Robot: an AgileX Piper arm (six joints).
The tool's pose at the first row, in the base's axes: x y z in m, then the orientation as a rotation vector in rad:
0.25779 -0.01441 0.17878 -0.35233 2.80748 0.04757
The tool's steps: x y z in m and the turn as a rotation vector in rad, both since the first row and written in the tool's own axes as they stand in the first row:
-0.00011 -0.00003 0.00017 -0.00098 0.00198 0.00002
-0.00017 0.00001 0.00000 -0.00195 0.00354 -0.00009
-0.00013 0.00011 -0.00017 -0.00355 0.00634 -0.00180
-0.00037 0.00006 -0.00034 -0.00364 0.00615 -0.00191
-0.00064 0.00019 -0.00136 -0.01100 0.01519 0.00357
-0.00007 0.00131 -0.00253 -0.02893 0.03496 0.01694
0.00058 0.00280 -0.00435 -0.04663 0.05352 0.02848
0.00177 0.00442 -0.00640 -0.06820 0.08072 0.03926
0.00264 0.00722 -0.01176 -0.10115 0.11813 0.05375
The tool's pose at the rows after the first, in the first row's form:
0.25795 -0.01440 0.17865 -0.35277 2.80951 0.04863
0.25794 -0.01436 0.17883 -0.35334 2.81110 0.04971
0.25783 -0.01428 0.17898 -0.35645 2.81365 0.05113
0.25801 -0.01429 0.17922 -0.35660 2.81345 0.05126
0.25792 -0.01417 0.18027 -0.35171 2.82392 0.06141
0.25677 -0.01330 0.18120 -0.33933 2.84704 0.08669
0.25526 -0.01214 0.18272 -0.32915 2.86838 0.11172
0.25315 -0.01100 0.18430 -0.32174 2.89808 0.14119
0.25005 -0.00887 0.18911 -0.31244 2.93844 0.18721

